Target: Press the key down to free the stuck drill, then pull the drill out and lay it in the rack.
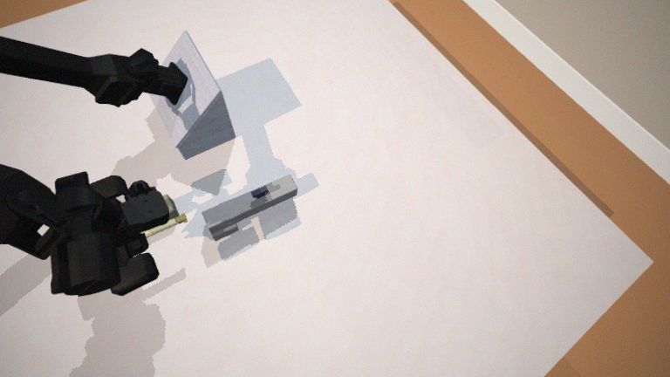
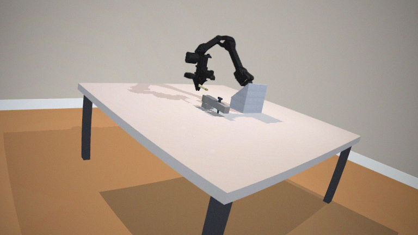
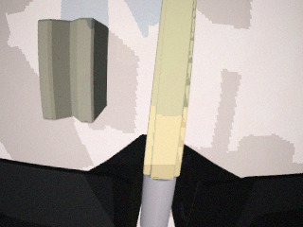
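Right now the olive-grey rack is 5 cm behind my gripper tip, 5 cm to the left of it and 4 cm below it. Also, from my gripper tip: grey block 5 cm ahead, 19 cm to the left, 3 cm below; then pale grey drill 1 cm ahead, 4 cm to the left, 3 cm above; then dark blue key 6 cm ahead, 22 cm to the left, 1 cm below.
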